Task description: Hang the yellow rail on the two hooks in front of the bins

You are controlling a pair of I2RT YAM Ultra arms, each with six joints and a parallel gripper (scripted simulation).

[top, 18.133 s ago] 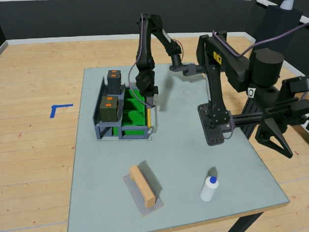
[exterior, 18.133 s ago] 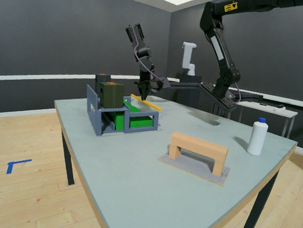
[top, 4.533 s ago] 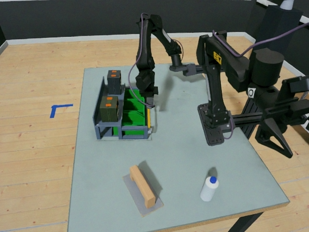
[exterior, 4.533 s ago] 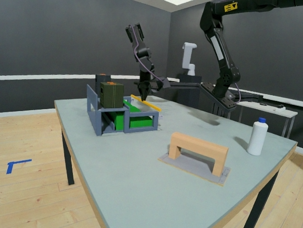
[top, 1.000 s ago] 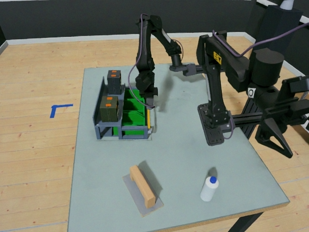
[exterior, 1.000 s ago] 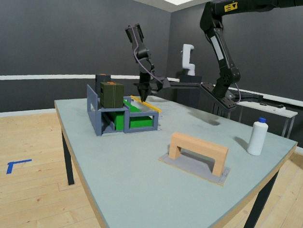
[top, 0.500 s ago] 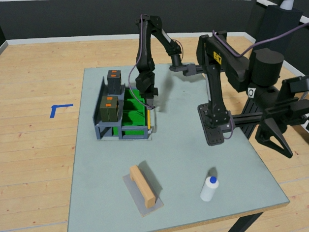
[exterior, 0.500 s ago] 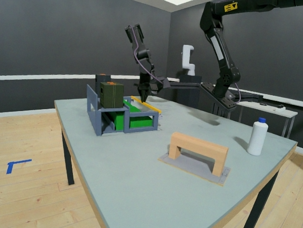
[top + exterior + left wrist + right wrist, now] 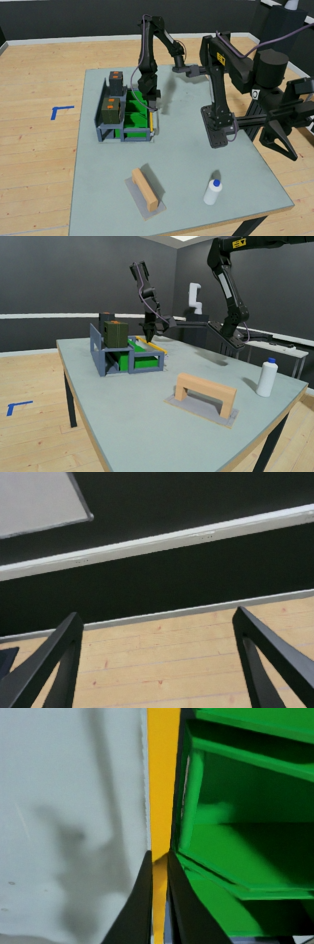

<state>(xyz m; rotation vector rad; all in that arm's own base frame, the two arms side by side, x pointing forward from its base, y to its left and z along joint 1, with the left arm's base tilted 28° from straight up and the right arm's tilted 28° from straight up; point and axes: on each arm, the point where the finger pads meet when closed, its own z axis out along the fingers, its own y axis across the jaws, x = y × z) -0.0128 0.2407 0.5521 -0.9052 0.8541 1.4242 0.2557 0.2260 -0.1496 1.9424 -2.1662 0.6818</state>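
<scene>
Right now the yellow rail is 10 mm below my right hand. Also, from my right hand: blue-grey shelf 130 mm ahead, 20 mm to the right, 20 mm below; then white bottle 150 mm behind, 550 mm to the left, 30 mm below.
</scene>
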